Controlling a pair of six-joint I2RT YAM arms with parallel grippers.
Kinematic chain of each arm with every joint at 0, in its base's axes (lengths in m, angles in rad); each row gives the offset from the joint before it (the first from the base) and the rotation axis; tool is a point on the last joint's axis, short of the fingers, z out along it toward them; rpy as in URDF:
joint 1: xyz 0 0 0.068 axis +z
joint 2: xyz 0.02 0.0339 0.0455 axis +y
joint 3: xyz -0.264 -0.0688 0 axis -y
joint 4: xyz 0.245 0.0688 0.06 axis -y
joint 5: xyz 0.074 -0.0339 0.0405 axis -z
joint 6: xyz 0.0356 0 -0.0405 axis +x
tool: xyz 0 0 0 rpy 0 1.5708 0
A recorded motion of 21 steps. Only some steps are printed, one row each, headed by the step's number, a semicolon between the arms.
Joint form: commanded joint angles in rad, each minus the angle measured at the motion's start. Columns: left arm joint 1, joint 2, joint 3, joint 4, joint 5, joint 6; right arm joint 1, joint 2, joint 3, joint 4, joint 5, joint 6.
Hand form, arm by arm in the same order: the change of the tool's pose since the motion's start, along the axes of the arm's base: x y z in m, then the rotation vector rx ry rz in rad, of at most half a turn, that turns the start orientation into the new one. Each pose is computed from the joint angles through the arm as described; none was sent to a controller.
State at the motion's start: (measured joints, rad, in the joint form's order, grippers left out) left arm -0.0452 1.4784 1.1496 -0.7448 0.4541 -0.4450; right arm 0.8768 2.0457 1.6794 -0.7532 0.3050 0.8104
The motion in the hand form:
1: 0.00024 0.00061 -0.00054 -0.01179 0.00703 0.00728; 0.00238 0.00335 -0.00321 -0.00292 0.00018 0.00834
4: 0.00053 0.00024 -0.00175 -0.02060 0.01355 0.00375; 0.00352 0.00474 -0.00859 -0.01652 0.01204 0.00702
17: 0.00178 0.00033 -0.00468 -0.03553 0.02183 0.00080; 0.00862 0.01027 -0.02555 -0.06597 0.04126 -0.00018
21: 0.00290 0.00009 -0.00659 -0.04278 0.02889 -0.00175; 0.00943 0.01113 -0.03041 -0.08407 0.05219 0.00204
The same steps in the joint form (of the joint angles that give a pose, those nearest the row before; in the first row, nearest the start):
1: 0.0030 0.0017 -0.0007 0.0006 0.0086 -0.0106; 0.0006 0.0180 0.0140 0.0040 -0.0018 -0.0081
4: 0.0028 0.0055 -0.0016 -0.0002 0.0182 -0.0121; 0.0006 0.0349 0.0215 -0.0049 -0.0016 -0.0067
17: 0.0050 0.0140 -0.0052 0.0057 0.0341 -0.0151; 0.0006 0.0977 0.0598 -0.0381 0.0099 -0.0036
21: 0.0052 0.0215 -0.0052 0.0071 0.0421 -0.0163; 0.0006 0.1136 0.0684 -0.0507 0.0120 -0.0070

